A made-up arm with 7 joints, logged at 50 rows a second.
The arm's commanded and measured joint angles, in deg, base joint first. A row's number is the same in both.
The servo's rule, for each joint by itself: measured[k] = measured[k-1] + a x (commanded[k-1-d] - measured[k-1]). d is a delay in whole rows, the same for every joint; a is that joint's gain. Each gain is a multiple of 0.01, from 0.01 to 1. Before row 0 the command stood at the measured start. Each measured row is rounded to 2 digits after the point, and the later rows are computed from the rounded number. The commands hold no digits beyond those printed.
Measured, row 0:
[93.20 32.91 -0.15 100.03 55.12 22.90 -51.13]
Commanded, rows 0 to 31:
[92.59 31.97 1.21 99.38 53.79 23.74 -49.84]
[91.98 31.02 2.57 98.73 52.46 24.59 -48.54]
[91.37 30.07 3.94 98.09 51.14 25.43 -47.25]
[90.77 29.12 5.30 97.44 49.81 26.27 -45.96]
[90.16 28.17 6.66 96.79 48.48 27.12 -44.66]
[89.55 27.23 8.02 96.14 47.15 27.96 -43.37]
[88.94 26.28 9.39 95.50 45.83 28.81 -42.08]
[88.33 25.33 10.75 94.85 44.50 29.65 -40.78]
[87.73 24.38 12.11 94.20 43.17 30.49 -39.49]
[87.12 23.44 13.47 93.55 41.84 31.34 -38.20]
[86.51 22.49 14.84 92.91 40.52 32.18 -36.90]
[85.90 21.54 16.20 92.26 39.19 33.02 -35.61]
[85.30 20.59 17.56 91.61 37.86 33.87 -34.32]
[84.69 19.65 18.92 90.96 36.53 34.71 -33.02]
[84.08 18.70 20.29 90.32 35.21 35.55 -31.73]
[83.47 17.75 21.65 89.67 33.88 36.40 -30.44]
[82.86 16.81 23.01 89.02 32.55 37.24 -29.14]
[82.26 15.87 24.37 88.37 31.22 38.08 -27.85]
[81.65 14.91 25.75 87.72 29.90 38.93 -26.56]
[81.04 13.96 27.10 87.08 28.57 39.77 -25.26]
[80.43 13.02 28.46 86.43 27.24 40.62 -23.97]
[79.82 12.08 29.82 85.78 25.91 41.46 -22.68]
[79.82 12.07 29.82 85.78 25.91 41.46 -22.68]
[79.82 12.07 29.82 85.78 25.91 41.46 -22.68]
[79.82 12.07 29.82 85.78 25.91 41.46 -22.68]
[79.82 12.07 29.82 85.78 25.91 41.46 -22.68]
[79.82 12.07 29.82 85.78 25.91 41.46 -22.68]
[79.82 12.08 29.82 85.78 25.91 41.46 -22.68]
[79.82 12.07 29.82 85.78 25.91 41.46 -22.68]
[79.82 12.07 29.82 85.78 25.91 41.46 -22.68]
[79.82 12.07 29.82 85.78 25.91 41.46 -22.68]
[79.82 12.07 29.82 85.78 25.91 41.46 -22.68]
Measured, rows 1 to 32:
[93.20 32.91 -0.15 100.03 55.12 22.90 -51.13]
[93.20 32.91 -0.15 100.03 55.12 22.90 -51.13]
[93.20 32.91 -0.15 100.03 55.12 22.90 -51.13]
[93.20 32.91 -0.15 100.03 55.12 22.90 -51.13]
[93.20 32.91 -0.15 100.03 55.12 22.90 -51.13]
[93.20 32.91 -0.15 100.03 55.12 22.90 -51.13]
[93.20 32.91 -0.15 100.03 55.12 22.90 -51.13]
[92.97 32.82 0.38 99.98 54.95 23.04 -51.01]
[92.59 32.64 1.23 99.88 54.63 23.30 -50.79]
[92.13 32.38 2.29 99.74 54.18 23.66 -50.47]
[91.61 32.05 3.46 99.56 53.61 24.10 -50.06]
[91.06 31.66 4.71 99.34 52.94 24.61 -49.57]
[90.49 31.22 6.00 99.08 52.19 25.18 -49.01]
[89.90 30.73 7.32 98.79 51.36 25.80 -48.39]
[89.30 30.19 8.66 98.47 50.47 26.45 -47.71]
[88.70 29.61 10.01 98.13 49.52 27.14 -46.97]
[88.10 28.99 11.36 97.76 48.52 27.85 -46.18]
[87.50 28.34 12.72 97.37 47.48 28.59 -45.34]
[86.89 27.66 14.08 96.96 46.40 29.34 -44.46]
[86.29 26.95 15.44 96.53 45.29 30.11 -43.55]
[85.68 26.22 16.80 96.08 44.15 30.89 -42.60]
[85.07 25.47 18.16 95.62 42.99 31.68 -41.62]
[84.46 24.70 19.52 95.14 41.81 32.48 -40.61]
[83.85 23.91 20.88 94.65 40.61 33.29 -39.58]
[83.25 23.11 22.24 94.15 39.39 34.10 -38.52]
[82.64 22.29 23.61 93.64 38.16 34.92 -37.44]
[82.03 21.46 24.97 93.12 36.91 35.74 -36.34]
[81.42 20.62 26.33 92.58 35.65 36.57 -35.23]
[80.81 19.77 27.69 92.04 34.38 37.40 -34.10]
[80.43 19.00 28.52 91.54 33.28 38.09 -33.07]
[80.20 18.31 29.03 91.08 32.32 38.66 -32.13]
[80.06 17.69 29.34 90.66 31.49 39.14 -31.28]
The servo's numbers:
d 7
a 0.38 0.10 0.39 0.08 0.13 0.17 0.09

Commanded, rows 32 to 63:
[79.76 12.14 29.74 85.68 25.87 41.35 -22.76]
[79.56 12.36 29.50 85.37 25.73 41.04 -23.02]
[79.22 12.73 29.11 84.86 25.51 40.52 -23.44]
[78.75 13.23 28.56 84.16 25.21 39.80 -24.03]
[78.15 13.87 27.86 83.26 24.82 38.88 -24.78]
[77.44 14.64 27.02 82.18 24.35 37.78 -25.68]
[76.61 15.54 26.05 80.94 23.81 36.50 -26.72]
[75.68 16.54 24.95 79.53 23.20 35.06 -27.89]
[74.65 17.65 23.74 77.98 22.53 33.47 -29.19]
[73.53 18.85 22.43 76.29 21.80 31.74 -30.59]
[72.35 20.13 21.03 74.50 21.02 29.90 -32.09]
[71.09 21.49 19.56 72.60 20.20 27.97 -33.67]
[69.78 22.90 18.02 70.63 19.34 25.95 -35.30]
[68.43 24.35 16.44 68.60 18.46 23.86 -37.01]
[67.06 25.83 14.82 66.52 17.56 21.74 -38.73]
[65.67 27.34 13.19 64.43 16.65 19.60 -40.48]
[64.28 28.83 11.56 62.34 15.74 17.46 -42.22]
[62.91 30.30 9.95 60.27 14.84 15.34 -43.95]
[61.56 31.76 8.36 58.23 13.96 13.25 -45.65]
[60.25 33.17 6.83 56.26 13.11 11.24 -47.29]
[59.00 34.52 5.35 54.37 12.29 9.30 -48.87]
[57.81 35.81 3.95 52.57 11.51 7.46 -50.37]
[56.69 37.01 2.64 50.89 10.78 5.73 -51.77]
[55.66 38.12 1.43 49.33 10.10 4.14 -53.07]
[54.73 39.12 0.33 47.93 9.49 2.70 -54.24]
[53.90 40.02 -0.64 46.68 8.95 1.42 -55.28]
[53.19 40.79 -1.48 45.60 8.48 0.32 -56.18]
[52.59 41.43 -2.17 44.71 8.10 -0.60 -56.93]
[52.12 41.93 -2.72 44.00 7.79 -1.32 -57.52]
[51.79 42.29 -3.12 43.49 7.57 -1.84 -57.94]
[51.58 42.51 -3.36 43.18 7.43 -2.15 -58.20]
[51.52 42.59 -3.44 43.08 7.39 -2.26 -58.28]
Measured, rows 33 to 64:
[79.97 17.13 29.53 90.27 30.76 39.53 -30.51]
[79.91 16.62 29.64 89.91 30.13 39.86 -29.81]
[79.88 16.17 29.71 89.58 29.58 40.13 -29.17]
[79.86 15.76 29.75 89.28 29.10 40.36 -28.59]
[79.84 15.39 29.78 89.00 28.69 40.55 -28.06]
[79.83 15.06 29.80 88.74 28.33 40.70 -27.58]
[79.83 14.76 29.81 88.50 28.02 40.83 -27.14]
[79.80 14.50 29.78 88.27 27.74 40.92 -26.75]
[79.71 14.29 29.67 88.04 27.48 40.94 -26.41]
[79.52 14.13 29.45 87.79 27.22 40.87 -26.14]
[79.23 14.04 29.10 87.50 26.96 40.69 -25.95]
[78.82 14.02 28.62 87.16 26.68 40.38 -25.84]
[78.30 14.08 28.00 86.76 26.38 39.94 -25.83]
[77.66 14.23 27.24 86.29 26.05 39.36 -25.91]
[76.91 14.46 26.35 85.75 25.68 38.63 -26.09]
[76.05 14.78 25.33 85.13 25.27 37.75 -26.37]
[75.09 15.19 24.20 84.42 24.82 36.73 -26.75]
[74.05 15.68 22.96 83.63 24.33 35.57 -27.23]
[72.93 16.26 21.63 82.75 23.79 34.28 -27.81]
[71.73 16.92 20.22 81.78 23.21 32.86 -28.48]
[70.48 17.66 18.75 80.73 22.59 31.33 -29.25]
[69.18 18.48 17.22 79.59 21.94 29.70 -30.10]
[67.85 19.37 15.65 78.38 21.25 27.98 -31.03]
[66.49 20.32 14.05 77.10 20.53 26.19 -32.04]
[65.13 21.32 12.45 75.75 19.79 24.35 -33.11]
[63.77 22.36 10.85 74.35 19.03 22.46 -34.24]
[62.43 23.44 9.28 72.90 18.26 20.55 -35.41]
[61.13 24.55 7.75 71.42 17.48 18.64 -36.62]
[59.87 25.68 6.27 69.91 16.70 16.74 -37.86]
[58.66 26.81 4.85 68.39 15.93 14.87 -39.11]
[57.52 27.94 3.52 66.87 15.17 13.05 -40.37]
[56.46 29.06 2.28 65.35 14.43 11.29 -41.62]

